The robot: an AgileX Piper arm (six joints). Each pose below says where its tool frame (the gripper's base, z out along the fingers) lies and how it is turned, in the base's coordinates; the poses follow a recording.
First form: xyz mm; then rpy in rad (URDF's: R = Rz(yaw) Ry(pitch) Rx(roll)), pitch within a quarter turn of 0, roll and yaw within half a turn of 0.
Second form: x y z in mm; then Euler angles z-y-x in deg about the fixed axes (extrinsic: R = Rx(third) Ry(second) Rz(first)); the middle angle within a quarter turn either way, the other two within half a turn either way. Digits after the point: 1 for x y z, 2 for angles.
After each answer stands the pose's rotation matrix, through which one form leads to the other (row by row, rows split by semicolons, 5 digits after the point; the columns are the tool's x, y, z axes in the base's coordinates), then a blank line. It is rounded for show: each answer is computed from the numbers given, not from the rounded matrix.
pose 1, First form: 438.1, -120.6, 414.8, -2.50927, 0.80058, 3.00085
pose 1, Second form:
438.1, -120.6, 414.8, -142.28, 29.36, 130.13
-0.68941 0.53317 0.49035; 0.09767 0.73917 -0.66640; -0.71776 -0.41152 -0.56167

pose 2, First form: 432.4, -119.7, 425.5, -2.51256, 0.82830, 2.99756
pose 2, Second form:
432.4, -119.7, 425.5, -140.83, 30.34, 129.31
-0.66913 0.54507 0.50514; 0.09705 0.73800 -0.66778; -0.73678 -0.39781 -0.54672

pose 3, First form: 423.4, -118.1, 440.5, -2.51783, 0.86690, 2.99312
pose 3, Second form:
423.4, -118.1, 440.5, -138.79, 31.71, 128.13
-0.64007 0.56044 0.52556; 0.09574 0.73689 -0.66920; -0.76233 -0.37802 -0.52532

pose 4, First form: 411.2, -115.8, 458.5, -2.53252, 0.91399, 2.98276
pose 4, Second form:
411.2, -115.8, 458.5, -136.25, 33.43, 126.87
-0.60290 0.57710 0.55087; 0.09657 0.73819 -0.66764; -0.79195 -0.34932 -0.50079

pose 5, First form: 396.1, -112.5, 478.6, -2.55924, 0.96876, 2.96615
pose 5, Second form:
396.1, -112.5, 478.6, -133.28, 35.58, 125.56
-0.55763 0.59211 0.58177; 0.09885 0.74323 -0.66169; -0.82418 -0.31147 -0.47298

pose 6, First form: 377.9, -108.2, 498.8, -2.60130, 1.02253, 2.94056
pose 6, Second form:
377.9, -108.2, 498.8, -130.34, 37.91, 124.51
-0.51071 0.60139 0.61441; 0.10408 0.75263 -0.65017; -0.85343 -0.26810 -0.44697

